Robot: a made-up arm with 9 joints.
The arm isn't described. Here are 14 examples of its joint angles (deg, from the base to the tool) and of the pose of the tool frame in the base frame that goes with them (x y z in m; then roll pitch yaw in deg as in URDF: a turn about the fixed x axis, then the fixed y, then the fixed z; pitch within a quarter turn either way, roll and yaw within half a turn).
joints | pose
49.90 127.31 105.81 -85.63 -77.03 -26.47 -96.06 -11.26 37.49 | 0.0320 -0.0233 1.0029 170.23 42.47 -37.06
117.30 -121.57 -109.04 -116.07 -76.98 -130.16 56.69 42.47 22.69 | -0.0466 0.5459 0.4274 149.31 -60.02 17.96
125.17 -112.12 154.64 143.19 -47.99 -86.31 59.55 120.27 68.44 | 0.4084 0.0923 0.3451 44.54 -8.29 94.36
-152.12 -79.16 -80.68 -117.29 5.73 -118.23 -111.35 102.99 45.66 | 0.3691 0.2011 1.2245 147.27 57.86 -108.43
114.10 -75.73 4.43 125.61 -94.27 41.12 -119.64 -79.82 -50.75 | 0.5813 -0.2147 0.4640 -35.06 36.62 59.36
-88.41 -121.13 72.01 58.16 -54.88 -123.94 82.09 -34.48 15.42 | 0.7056 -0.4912 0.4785 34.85 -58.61 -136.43
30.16 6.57 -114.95 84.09 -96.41 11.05 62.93 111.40 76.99 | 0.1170 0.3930 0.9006 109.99 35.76 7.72
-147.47 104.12 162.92 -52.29 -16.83 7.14 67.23 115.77 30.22 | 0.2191 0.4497 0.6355 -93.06 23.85 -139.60
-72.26 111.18 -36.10 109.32 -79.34 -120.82 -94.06 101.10 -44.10 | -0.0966 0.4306 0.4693 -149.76 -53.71 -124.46
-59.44 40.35 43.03 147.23 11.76 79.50 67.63 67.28 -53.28 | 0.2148 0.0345 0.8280 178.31 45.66 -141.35
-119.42 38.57 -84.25 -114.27 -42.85 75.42 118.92 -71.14 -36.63 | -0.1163 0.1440 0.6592 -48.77 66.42 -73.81
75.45 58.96 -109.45 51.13 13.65 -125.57 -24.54 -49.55 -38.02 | 0.5696 0.6190 1.0009 -92.70 37.53 151.70
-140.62 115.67 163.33 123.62 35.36 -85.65 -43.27 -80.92 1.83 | 0.1947 0.3364 0.1176 -0.27 -11.88 -61.45
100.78 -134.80 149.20 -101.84 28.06 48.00 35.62 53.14 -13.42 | 0.5173 0.3766 0.7578 147.74 48.80 -36.59
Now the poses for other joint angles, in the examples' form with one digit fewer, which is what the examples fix.
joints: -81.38 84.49 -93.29 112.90 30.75 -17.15 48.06 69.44 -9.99
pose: 0.423 -0.304 0.273 -108.5 -38.9 96.2
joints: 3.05 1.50 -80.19 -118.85 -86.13 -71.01 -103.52 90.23 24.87
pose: 0.038 0.652 0.220 150.2 -41.4 -61.2
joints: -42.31 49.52 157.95 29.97 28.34 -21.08 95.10 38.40 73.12
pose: -0.095 0.450 0.089 -71.7 1.7 -66.6
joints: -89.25 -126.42 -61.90 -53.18 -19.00 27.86 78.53 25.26 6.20
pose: 0.408 0.400 0.843 103.9 -25.7 -52.9
